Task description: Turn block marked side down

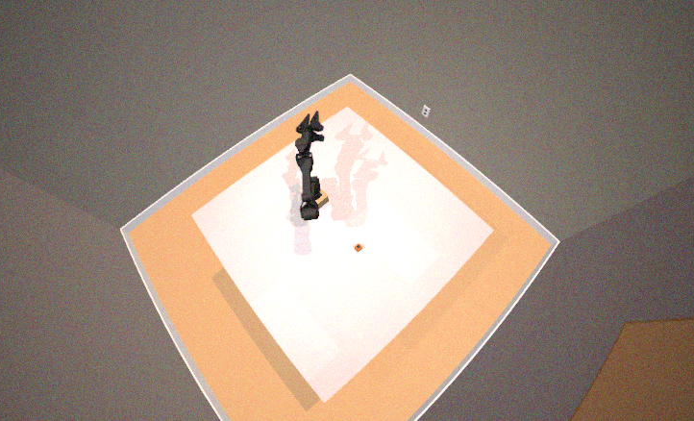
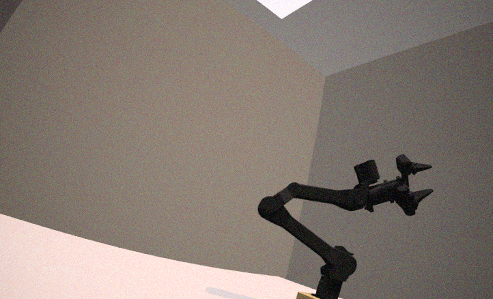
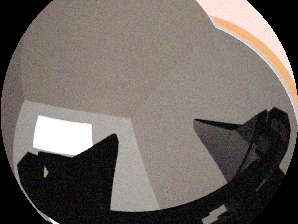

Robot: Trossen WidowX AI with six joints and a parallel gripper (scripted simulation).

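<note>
My gripper tip is 56 cm short of the orange block, 43 cm above it and 19 cm to the left of it.
</note>
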